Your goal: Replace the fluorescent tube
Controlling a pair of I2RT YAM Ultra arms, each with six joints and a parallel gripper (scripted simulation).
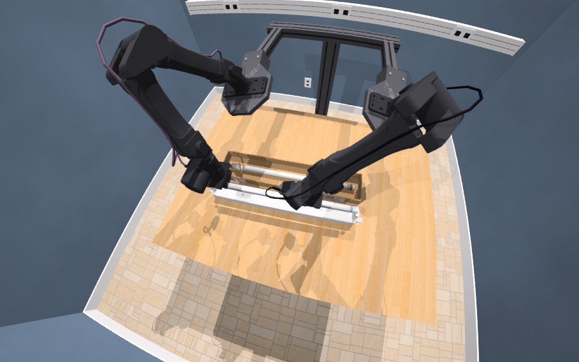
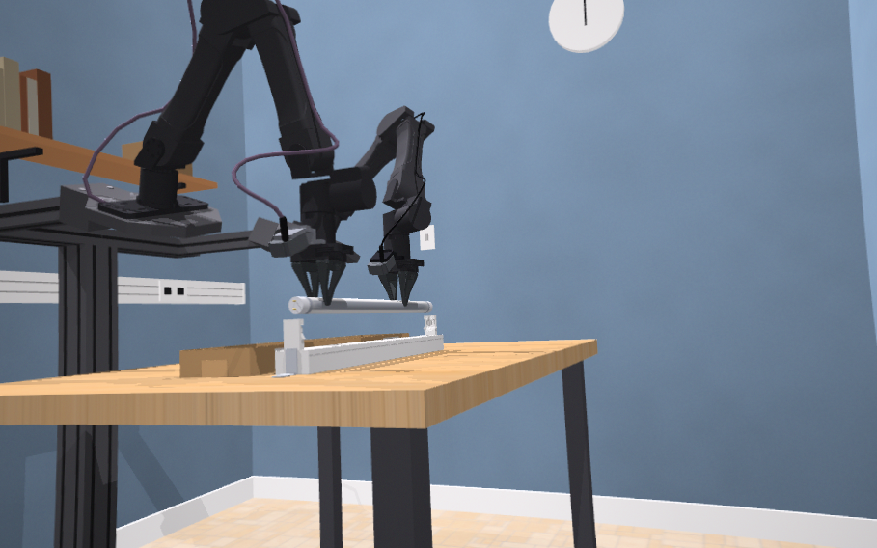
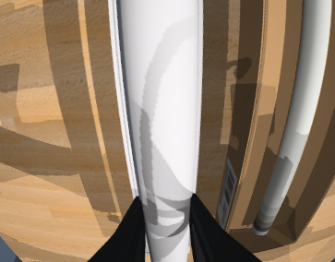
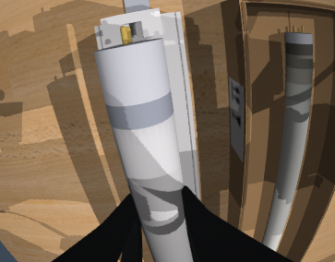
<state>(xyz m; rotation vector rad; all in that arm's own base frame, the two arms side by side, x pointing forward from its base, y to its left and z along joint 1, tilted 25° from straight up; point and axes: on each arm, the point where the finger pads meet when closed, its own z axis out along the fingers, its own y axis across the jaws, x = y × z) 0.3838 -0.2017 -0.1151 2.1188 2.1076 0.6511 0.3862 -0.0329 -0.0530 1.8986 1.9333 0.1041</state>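
My left hand is 120 mm to the left of the LED tube and 10 mm above it. From my left hand the other things lie so: light fixture: 120 mm to the right, 60 mm below; brown carton: 130 mm behind, 120 mm to the right, 90 mm below; old fluorescent tube: 130 mm behind, 120 mm to the right, 100 mm below.
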